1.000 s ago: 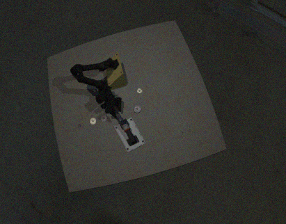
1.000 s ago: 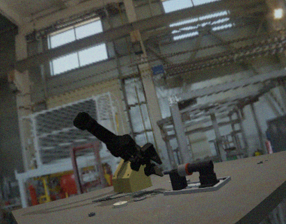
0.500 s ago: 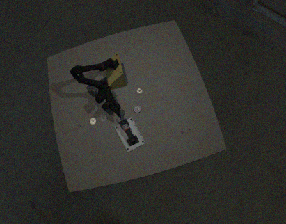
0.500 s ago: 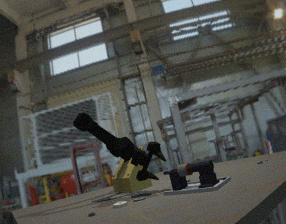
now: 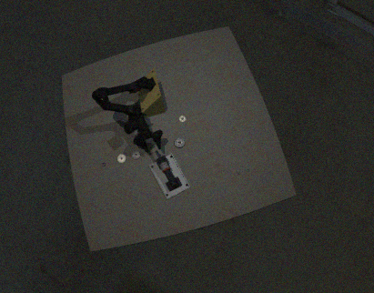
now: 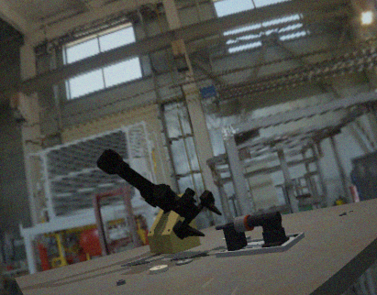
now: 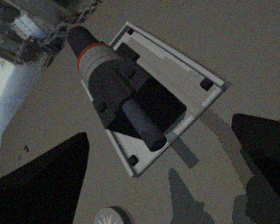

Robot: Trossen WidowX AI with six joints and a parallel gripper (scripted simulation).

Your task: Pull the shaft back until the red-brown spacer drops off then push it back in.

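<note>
The dark shaft lies 7 cm ahead of my gripper tip, 2 cm to the left of it and 1 cm below it. The rest, counted from my gripper tip: red-brown spacer: 13 cm ahead, 2 cm to the left, 1 cm below; then small dark bit: 8 cm behind, 32 cm to the right, 9 cm below.
</note>
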